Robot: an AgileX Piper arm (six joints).
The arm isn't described. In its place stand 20 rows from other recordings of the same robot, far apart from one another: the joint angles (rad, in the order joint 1, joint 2, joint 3, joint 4, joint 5, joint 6), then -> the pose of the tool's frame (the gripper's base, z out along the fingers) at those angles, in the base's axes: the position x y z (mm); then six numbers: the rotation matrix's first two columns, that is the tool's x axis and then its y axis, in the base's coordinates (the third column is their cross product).
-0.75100 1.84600 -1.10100 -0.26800 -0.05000 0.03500 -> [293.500 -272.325 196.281 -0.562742 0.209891 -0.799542 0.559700 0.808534 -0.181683]
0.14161 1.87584 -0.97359 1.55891 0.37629 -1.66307 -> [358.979 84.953 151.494 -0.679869 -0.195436 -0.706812 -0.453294 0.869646 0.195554]
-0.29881 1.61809 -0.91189 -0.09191 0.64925 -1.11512 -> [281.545 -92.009 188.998 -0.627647 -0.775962 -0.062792 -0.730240 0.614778 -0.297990]
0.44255 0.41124 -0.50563 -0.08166 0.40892 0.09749 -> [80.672 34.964 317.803 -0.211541 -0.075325 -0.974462 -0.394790 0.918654 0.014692]
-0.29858 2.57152 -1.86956 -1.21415 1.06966 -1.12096 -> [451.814 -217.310 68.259 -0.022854 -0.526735 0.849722 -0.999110 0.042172 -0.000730]
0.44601 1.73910 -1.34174 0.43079 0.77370 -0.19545 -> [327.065 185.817 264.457 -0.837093 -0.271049 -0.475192 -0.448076 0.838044 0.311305]
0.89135 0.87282 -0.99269 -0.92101 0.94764 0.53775 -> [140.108 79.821 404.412 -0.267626 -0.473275 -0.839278 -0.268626 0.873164 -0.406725]
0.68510 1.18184 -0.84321 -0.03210 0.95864 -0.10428 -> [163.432 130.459 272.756 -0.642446 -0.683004 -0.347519 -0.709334 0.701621 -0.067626]
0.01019 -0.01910 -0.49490 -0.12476 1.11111 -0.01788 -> [-9.571 -10.246 272.284 -0.490457 -0.077941 -0.867973 0.051511 0.991658 -0.118155]
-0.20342 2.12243 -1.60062 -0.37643 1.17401 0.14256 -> [401.796 -114.382 172.032 -0.980961 0.193675 0.014349 0.177459 0.923933 -0.338906]
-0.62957 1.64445 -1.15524 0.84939 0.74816 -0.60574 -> [305.449 -164.996 260.194 -0.632072 0.554954 -0.540843 0.324116 0.823291 0.465983]
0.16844 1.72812 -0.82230 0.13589 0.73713 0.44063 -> [266.307 53.691 137.182 -0.931595 0.362250 0.030083 0.363475 0.927424 0.088148]
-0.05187 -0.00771 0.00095 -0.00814 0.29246 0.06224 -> [54.019 -3.018 186.908 -0.193683 0.064547 -0.978938 0.064780 0.996497 0.052888]
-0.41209 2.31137 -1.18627 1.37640 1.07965 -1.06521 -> [374.060 -77.583 55.726 -0.889038 0.448765 -0.090667 0.152637 0.477233 0.865419]
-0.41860 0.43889 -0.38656 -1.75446 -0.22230 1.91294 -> [98.871 -22.397 308.105 0.024717 0.152851 -0.987940 0.197315 0.968055 0.154711]
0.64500 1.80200 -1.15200 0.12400 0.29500 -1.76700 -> [306.276 234.520 205.183 0.664508 -0.746905 0.023705 -0.553531 -0.513282 -0.655855]
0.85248 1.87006 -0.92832 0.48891 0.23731 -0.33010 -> [219.618 266.519 127.652 -0.684321 -0.561517 -0.465192 -0.690672 0.703723 0.166574]
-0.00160 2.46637 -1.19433 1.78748 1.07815 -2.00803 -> [391.630 77.677 11.966 -0.719101 0.000333 -0.694905 -0.597437 0.510439 0.618483]
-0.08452 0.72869 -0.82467 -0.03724 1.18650 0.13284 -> [105.837 -12.119 330.473 -0.821991 0.188588 -0.537369 0.201769 0.978812 0.034873]
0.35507 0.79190 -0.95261 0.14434 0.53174 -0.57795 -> [142.113 59.771 408.934 -0.051716 -0.485018 -0.872974 -0.483996 0.776796 -0.402910]
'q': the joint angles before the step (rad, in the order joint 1, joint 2, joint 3, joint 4, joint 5, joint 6). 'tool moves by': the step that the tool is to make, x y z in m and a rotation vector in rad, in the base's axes. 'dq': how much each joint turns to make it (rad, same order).
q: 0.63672 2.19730 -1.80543 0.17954 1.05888 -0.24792
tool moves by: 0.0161 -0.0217 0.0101 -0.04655 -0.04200 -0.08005
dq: -0.04513 -0.01238 -0.02095 -0.07961 0.01845 0.06192
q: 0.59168 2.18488 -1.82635 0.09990 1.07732 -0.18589
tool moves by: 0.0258 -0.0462 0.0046 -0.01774 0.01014 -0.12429
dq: -0.11242 -0.00670 -0.00833 -0.01546 0.03135 0.01920
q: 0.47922 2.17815 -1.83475 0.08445 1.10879 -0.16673
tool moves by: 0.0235 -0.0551 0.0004 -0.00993 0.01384 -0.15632
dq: -0.12885 -0.00145 -0.00033 -0.01053 0.01621 0.03208
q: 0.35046 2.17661 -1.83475 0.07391 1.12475 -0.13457
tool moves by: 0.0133 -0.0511 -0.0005 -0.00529 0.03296 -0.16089
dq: -0.11483 -0.00011 0.00018 -0.00511 0.02980 0.05030
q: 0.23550 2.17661 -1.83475 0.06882 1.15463 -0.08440
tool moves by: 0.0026 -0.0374 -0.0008 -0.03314 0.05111 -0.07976
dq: -0.07760 -0.00017 0.00033 -0.02571 0.05590 0.01180
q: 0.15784 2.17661 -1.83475 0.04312 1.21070 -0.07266
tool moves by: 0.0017 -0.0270 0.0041 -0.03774 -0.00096 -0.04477
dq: -0.05268 -0.00938 -0.00035 -0.03904 0.01368 0.00208
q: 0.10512 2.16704 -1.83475 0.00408 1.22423 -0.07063
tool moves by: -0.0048 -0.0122 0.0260 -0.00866 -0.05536 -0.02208
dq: -0.02351 -0.05840 -0.00011 -0.01432 0.00420 0.00164
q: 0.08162 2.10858 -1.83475 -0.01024 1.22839 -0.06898
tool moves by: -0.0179 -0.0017 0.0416 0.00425 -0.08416 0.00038
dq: -0.00002 -0.11486 0.03055 -0.00265 0.00008 -0.00002
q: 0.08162 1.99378 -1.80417 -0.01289 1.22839 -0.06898
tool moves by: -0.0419 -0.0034 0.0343 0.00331 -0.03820 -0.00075
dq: 0.00008 -0.17865 0.13735 -0.00002 0.00297 0.00082
